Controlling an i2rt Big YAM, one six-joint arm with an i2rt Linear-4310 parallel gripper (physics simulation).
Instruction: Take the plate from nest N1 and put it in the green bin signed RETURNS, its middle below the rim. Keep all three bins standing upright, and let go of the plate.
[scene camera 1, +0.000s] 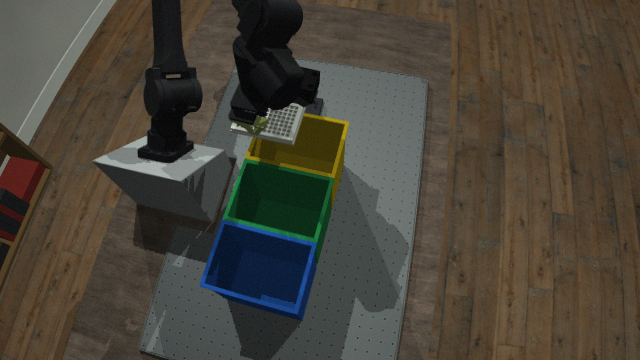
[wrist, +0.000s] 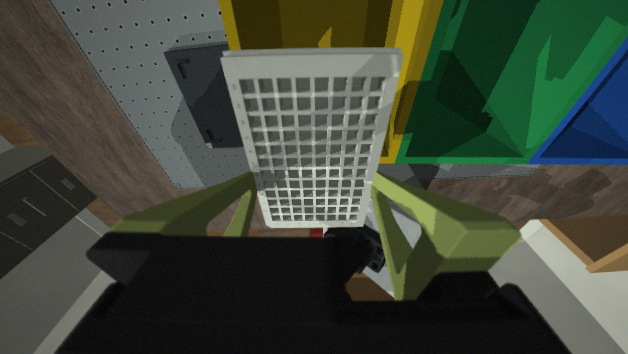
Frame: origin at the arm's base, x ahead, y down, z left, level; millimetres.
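Where they show: gripper, between the fingertips: (scene camera 1: 262, 116) (wrist: 314, 177); arm's base, origin of its link: (scene camera 1: 166, 152) (wrist: 357, 235).
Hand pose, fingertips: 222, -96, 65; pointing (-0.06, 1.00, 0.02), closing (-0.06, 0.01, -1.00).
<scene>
Each offset is from my fingertips to the top centre of the thing, as dx, dy, dz. Level surfaces: height alone.
My gripper (scene camera 1: 251, 125) (wrist: 314, 177) is shut on the white plate @(+12, -6, -1) (scene camera 1: 286, 122) (wrist: 312, 120), a flat block with a grid of square wells, its green fingers on the plate's two long sides. The plate hangs roughly level above the yellow bin @(+72, +43, -14) (scene camera 1: 320, 145) (wrist: 320, 20), over its back left part in the scene view. The green bin @(+65, +43, -143) (scene camera 1: 282, 200) (wrist: 480, 100) stands upright next to the yellow one, and looks empty. No RETURNS sign can be read in these views. The dark nest @(-7, +208, +159) (scene camera 1: 315, 106) (wrist: 205, 95) lies behind the yellow bin, partly hidden, with no plate seen on it.
The blue bin @(+58, +43, -273) (scene camera 1: 262, 265) (wrist: 590, 115) stands upright on the other side of the green one, all three in a row on the perforated grey board @(dy +223) (scene camera 1: 380, 125) (wrist: 145, 60). The arm's grey pedestal (scene camera 1: 165, 190) stands left of the bins. A bookshelf (scene camera 1: 42, 170) is at the far left.
</scene>
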